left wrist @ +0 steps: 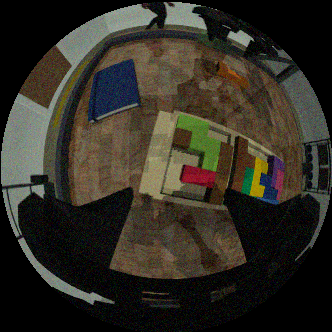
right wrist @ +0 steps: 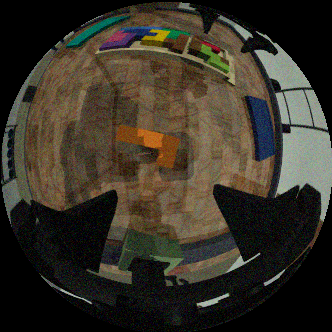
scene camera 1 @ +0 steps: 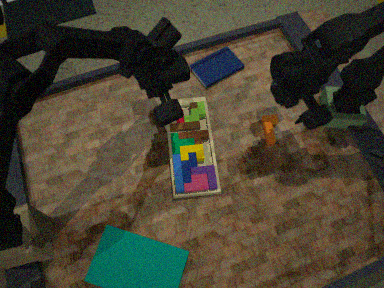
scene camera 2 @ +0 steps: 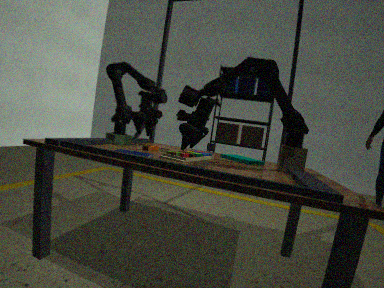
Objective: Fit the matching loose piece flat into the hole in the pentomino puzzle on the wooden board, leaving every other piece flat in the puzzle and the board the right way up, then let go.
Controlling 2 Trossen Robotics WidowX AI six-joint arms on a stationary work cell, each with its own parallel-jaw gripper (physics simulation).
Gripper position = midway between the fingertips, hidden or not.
My left gripper (scene camera 1: 171, 105) is open, with nothing in its grasp. Also in view: a lime piece (left wrist: 208, 148). My right gripper (scene camera 1: 287, 108) is open and holds nothing. Also in view: an orange piece (right wrist: 167, 145). On the table rests a teal sheet (scene camera 1: 119, 251). I also see a wooden puzzle board (scene camera 1: 208, 147).
The wooden puzzle board also shows in the left wrist view (left wrist: 160, 178) and in the right wrist view (right wrist: 135, 48). My left gripper shows as well in the left wrist view (left wrist: 180, 193) and in scene camera 2 (scene camera 2: 186, 149). My right gripper also shows in the right wrist view (right wrist: 165, 192). The left wrist view misses the teal sheet, which is hidden by my left gripper.
